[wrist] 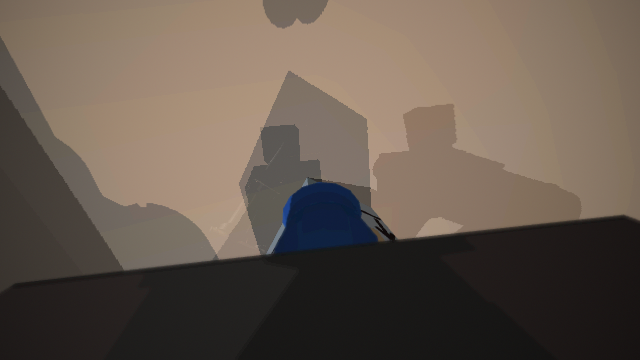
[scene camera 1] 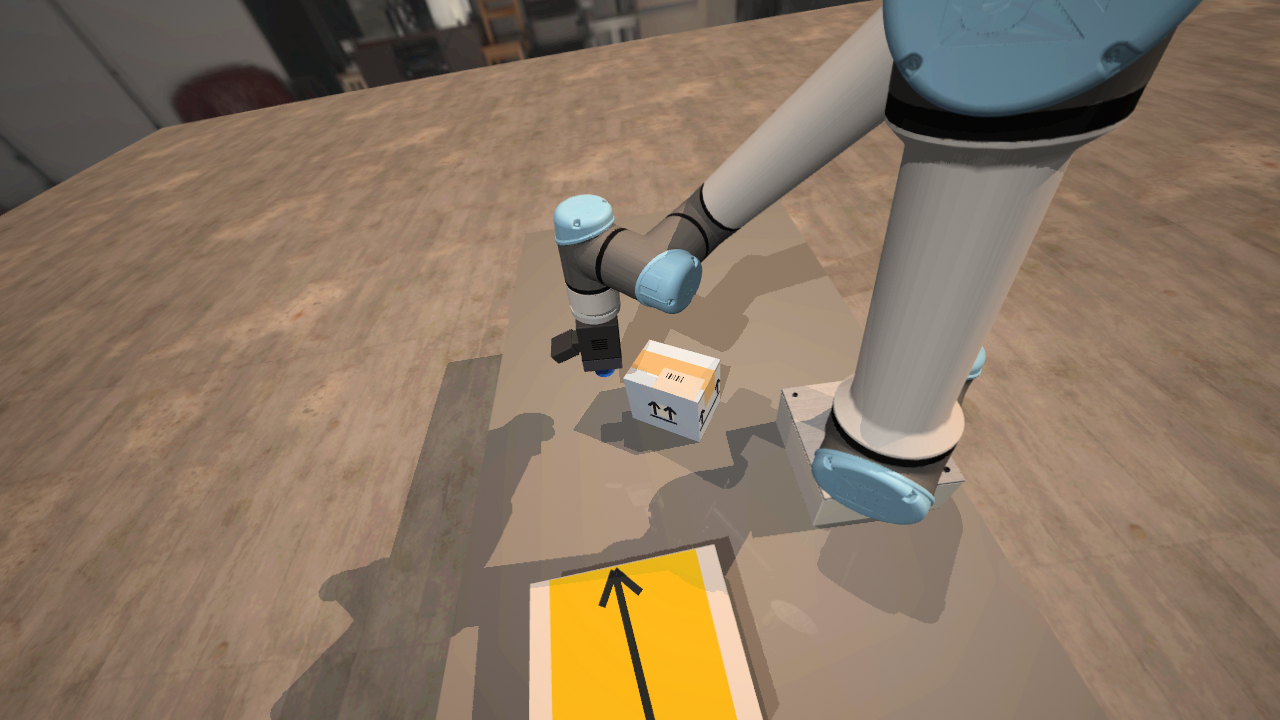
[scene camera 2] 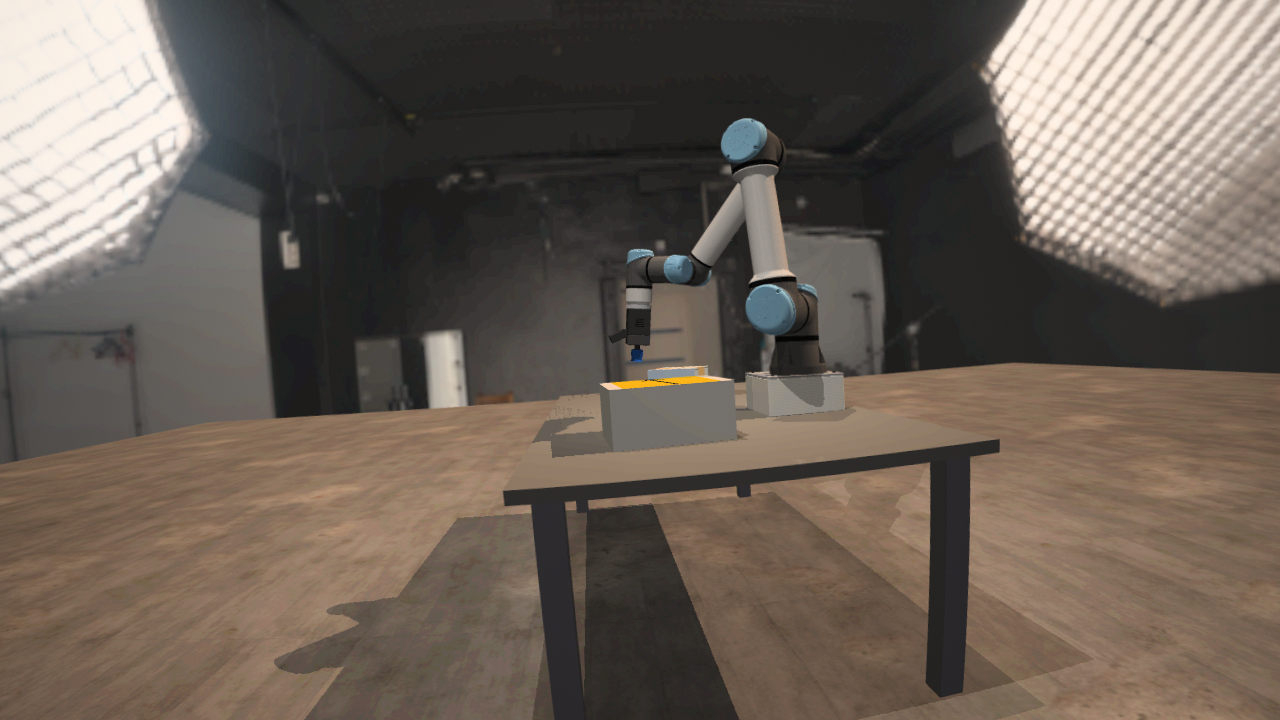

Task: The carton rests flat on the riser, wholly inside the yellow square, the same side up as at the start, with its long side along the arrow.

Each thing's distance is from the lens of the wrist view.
my suction cup (wrist: 321, 215): 0.05 m
riser (wrist: 38, 255): 0.39 m
carton (wrist: 369, 216): 0.23 m
The marked spots on the riser and my suction cup are 0.37 m apart.
